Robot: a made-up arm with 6 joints.
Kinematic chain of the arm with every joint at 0, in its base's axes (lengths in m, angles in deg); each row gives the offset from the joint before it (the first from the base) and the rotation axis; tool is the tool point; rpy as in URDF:
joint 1: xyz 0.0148 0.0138 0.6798 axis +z
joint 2: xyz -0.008 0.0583 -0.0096 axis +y
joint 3: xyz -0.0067 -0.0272 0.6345 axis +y
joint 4: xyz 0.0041 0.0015 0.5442 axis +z
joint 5: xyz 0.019 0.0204 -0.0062 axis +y
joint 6: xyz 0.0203 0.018 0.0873 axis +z
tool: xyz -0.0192 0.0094 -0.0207 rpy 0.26 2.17 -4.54
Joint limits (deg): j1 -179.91..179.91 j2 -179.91..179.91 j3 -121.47..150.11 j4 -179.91..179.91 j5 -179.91..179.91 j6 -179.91..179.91
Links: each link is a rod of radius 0.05 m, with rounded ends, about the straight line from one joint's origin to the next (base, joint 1, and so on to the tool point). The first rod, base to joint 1, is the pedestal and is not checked.
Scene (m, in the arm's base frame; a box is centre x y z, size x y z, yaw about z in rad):
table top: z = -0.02
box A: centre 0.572 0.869 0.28 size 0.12 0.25 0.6 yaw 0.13
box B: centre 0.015 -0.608 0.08 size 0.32 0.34 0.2 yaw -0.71
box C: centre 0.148 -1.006 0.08 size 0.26 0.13 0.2 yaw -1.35
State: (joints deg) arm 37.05 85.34 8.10 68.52 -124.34 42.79
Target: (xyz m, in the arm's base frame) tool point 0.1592 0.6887 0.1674
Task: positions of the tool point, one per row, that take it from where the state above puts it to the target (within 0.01 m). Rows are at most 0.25 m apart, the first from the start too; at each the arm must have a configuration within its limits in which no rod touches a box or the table.
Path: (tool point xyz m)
1: 0.8245 0.7679 0.7987
2: 0.7260 0.8140 0.8555
3: 0.6155 0.8359 0.9064
4: 0.4983 0.8322 0.9492
5: 0.3802 0.8020 0.9821
6: 0.3510 0.8509 0.7631
7: 0.2973 0.8483 0.5455
8: 0.2298 0.7932 0.3429
9: 0.1592 0.6887 0.1674

